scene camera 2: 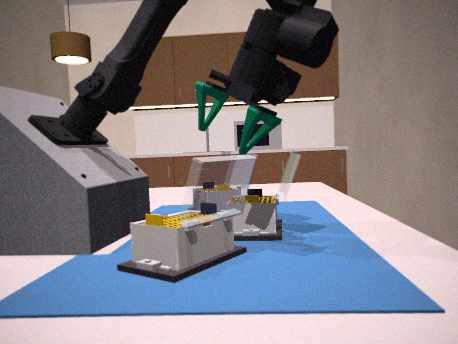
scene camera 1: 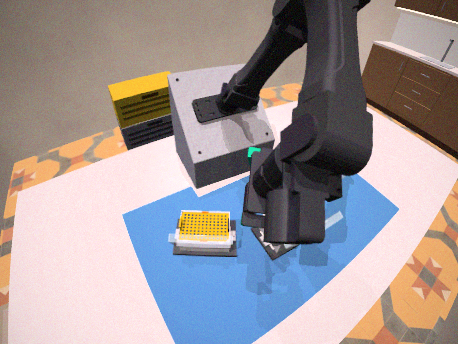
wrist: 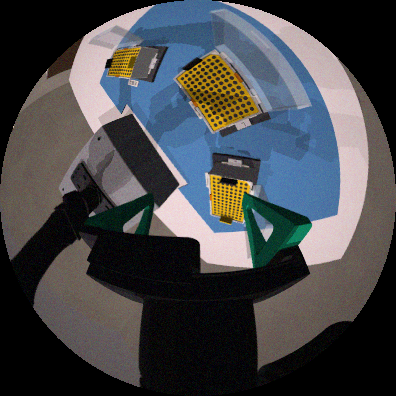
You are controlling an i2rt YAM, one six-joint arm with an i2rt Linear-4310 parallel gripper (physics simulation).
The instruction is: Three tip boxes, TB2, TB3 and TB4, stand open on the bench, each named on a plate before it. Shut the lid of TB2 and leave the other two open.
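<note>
My gripper: in the pictures, scene camera 1 and the wrist view included. A tip box: in the pictures too.
</note>
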